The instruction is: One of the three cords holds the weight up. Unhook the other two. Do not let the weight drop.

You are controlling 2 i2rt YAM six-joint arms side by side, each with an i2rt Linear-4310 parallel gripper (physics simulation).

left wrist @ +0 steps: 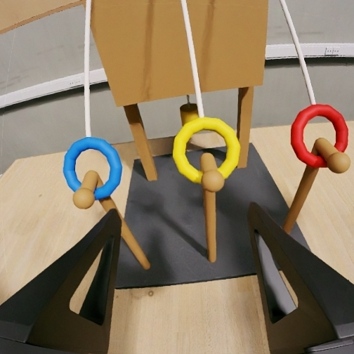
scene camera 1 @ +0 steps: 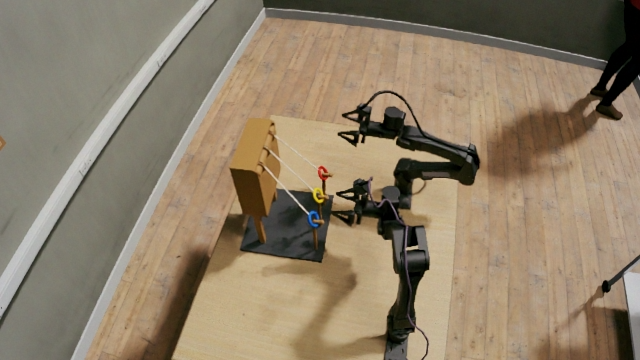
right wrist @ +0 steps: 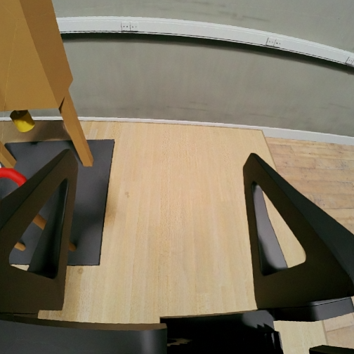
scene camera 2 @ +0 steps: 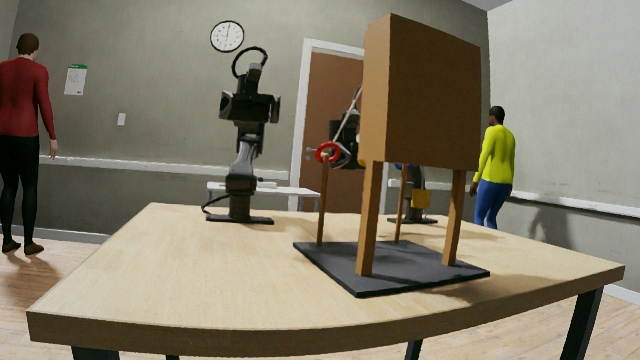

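Pixels of known places: left gripper, fingertip midpoint: (scene camera 1: 333, 203); right gripper, fingertip midpoint: (scene camera 1: 339, 124) (scene camera 2: 254, 102); left arm's base at its link origin: (scene camera 1: 397, 335) (scene camera 2: 413, 222); right arm's base at its link origin: (scene camera 1: 403, 189) (scene camera 2: 238, 220).
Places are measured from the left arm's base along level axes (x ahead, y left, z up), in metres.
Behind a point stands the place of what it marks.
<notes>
Three white cords run down from the brown box (scene camera 1: 250, 145) @(x 0.536, y -0.376, z 0.444 m) (scene camera 2: 430, 95) @(x 0.575, y -0.412, z 0.314 m) (left wrist: 150, 55) to a blue ring (scene camera 1: 309, 219) @(x 0.342, y -0.278, z 0.225 m) (left wrist: 69, 167), a yellow ring (scene camera 1: 314, 195) @(x 0.343, y -0.375, z 0.225 m) (left wrist: 179, 150) and a red ring (scene camera 1: 320, 173) @(x 0.339, y -0.472, z 0.225 m) (scene camera 2: 318, 152) @(x 0.339, y -0.512, z 0.206 m) (left wrist: 297, 135) (right wrist: 12, 173). Each ring hangs on its own wooden peg. The yellow weight (scene camera 2: 420, 198) @(x 0.549, y -0.400, z 0.142 m) (left wrist: 189, 115) (right wrist: 22, 121) hangs below the box, above the base. My left gripper (scene camera 1: 336, 204) @(x 0.276, y -0.367, z 0.207 m) (left wrist: 182, 211) is open and empty, in front of the pegs, facing the yellow one. My right gripper (scene camera 1: 341, 124) @(x 0.296, y -0.648, z 0.302 m) (scene camera 2: 250, 107) @(x 0.296, y -0.648, z 0.302 m) (right wrist: 162, 157) is open and empty, beyond the red ring in scene camera 1.
The box stands on wooden legs on a dark base plate (scene camera 1: 285, 245) @(x 0.444, y -0.284, z 0.010 m) (scene camera 2: 360, 290) @(x 0.606, y -0.529, z 0.010 m) (left wrist: 165, 277) (right wrist: 95, 250) on the wooden table (scene camera 1: 250, 310) @(x 0.513, y -0.012, z 0.000 m) (scene camera 2: 175, 295) @(x 0.592, y -0.791, z 0.000 m). The pegs' thin posts rise close together from the plate's edge. A person (scene camera 2: 22, 100) and another person (scene camera 2: 495, 155) stand beyond the table.
</notes>
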